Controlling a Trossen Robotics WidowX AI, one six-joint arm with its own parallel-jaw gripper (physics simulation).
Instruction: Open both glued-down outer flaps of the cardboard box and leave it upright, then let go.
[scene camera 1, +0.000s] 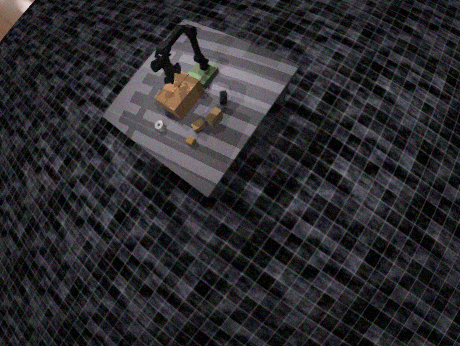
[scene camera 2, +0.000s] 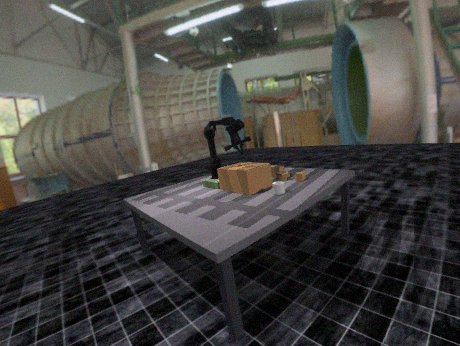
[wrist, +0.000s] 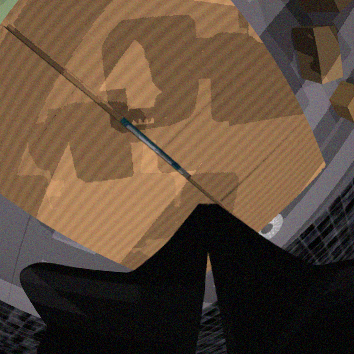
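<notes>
The cardboard box stands upright on the table. Its two outer flaps lie flat and closed, meeting along a narrow diagonal seam in the wrist view. A teal strip shows within the seam. My gripper is shut and empty, pointing down above the box top. In the wrist view its fingertips overlap the seam's lower right end. Scene camera 2 shows the fingers above the box. Whether the flaps' glue still holds cannot be told.
A white roll stands beside the box. Small cardboard blocks stand on another side. A small black object is farther off. The arm's green base plate is behind the box.
</notes>
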